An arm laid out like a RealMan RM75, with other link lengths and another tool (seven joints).
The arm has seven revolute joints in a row. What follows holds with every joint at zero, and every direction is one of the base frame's. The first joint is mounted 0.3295 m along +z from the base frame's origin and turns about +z. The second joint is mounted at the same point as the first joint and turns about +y. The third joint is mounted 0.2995 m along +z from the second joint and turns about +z. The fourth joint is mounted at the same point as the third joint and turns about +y. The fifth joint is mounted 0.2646 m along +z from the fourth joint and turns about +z. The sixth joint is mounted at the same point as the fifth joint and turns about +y. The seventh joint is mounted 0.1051 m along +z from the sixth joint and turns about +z. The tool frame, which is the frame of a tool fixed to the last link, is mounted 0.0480 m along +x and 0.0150 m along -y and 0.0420 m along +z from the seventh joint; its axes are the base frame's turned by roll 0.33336, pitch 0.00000 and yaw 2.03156 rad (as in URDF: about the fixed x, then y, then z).
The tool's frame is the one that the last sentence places.
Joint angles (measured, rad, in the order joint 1, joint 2, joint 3, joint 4, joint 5, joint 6, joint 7), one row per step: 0.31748, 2.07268, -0.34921, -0.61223, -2.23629, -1.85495, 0.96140; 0.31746, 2.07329, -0.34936, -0.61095, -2.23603, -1.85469, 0.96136; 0.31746, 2.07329, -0.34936, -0.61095, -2.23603, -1.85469, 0.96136; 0.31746, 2.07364, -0.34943, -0.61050, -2.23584, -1.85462, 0.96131; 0.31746, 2.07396, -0.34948, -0.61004, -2.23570, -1.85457, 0.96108; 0.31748, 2.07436, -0.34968, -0.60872, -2.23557, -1.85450, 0.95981; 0.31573, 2.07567, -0.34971, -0.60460, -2.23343, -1.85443, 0.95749; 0.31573, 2.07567, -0.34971, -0.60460, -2.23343, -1.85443, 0.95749; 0.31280, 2.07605, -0.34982, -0.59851, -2.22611, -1.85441, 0.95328; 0.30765, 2.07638, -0.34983, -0.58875, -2.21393, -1.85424, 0.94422; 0.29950, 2.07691, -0.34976, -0.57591, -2.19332, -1.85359, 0.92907; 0.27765, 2.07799, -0.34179, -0.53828, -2.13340, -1.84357, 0.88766; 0.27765, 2.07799, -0.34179, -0.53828, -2.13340, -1.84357, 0.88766; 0.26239, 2.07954, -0.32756, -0.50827, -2.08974, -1.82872, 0.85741; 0.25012, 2.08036, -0.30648, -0.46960, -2.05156, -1.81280, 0.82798
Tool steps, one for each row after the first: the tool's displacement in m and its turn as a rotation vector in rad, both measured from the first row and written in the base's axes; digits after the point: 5 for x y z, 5 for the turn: -0.00020, -0.00016, -0.00064, -0.00053, 0.00155, -0.00043; -0.00020, -0.00016, -0.00064, -0.00053, 0.00155, -0.00043; -0.00032, -0.00021, -0.00093, -0.00068, 0.00227, -0.00051; -0.00043, -0.00026, -0.00121, -0.00078, 0.00289, -0.00045; -0.00060, -0.00036, -0.00174, -0.00094, 0.00388, 0.00027; -0.00080, -0.00137, -0.00331, -0.00027, 0.00874, -0.00071; -0.00080, -0.00137, -0.00331, -0.00027, 0.00874, -0.00071; -0.00093, -0.00236, -0.00456, 0.00514, 0.01621, -0.00152; -0.00094, -0.00396, -0.00630, 0.01568, 0.02713, -0.00169; -0.00084, -0.00595, -0.00819, 0.03563, 0.04200, -0.00106; 0.00077, -0.01046, -0.01221, 0.10405, 0.07972, -0.01076; 0.00077, -0.01046, -0.01221, 0.10405, 0.07972, -0.01076; 0.00320, -0.01331, -0.01476, 0.16387, 0.10386, -0.02935; 0.00553, -0.01635, -0.01851, 0.22188, 0.13104, -0.05500
